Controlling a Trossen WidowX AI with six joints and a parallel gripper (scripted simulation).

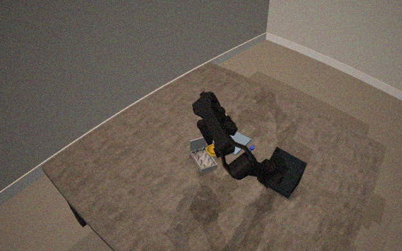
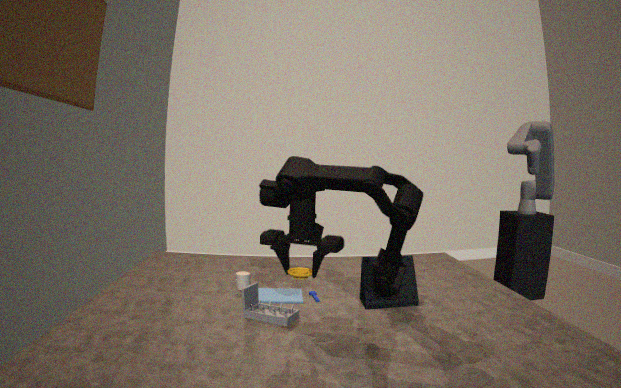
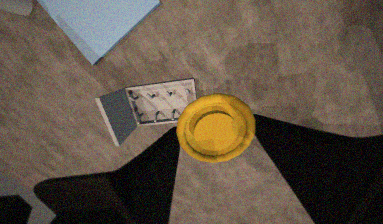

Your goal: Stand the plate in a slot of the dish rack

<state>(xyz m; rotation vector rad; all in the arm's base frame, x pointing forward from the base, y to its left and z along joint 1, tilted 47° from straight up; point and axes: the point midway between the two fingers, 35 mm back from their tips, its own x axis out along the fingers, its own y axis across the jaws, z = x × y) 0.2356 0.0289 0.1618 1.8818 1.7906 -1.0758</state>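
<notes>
The grey dish rack lies 70 mm ahead of my gripper tip, 20 mm to the right of it and 100 mm below it. Round my gripper tip: light blue mat (80 mm ahead, 200 mm to the right, 120 mm below); blue spoon (30 mm behind, 210 mm to the right, 120 mm below); yellow plate (10 mm above).
</notes>
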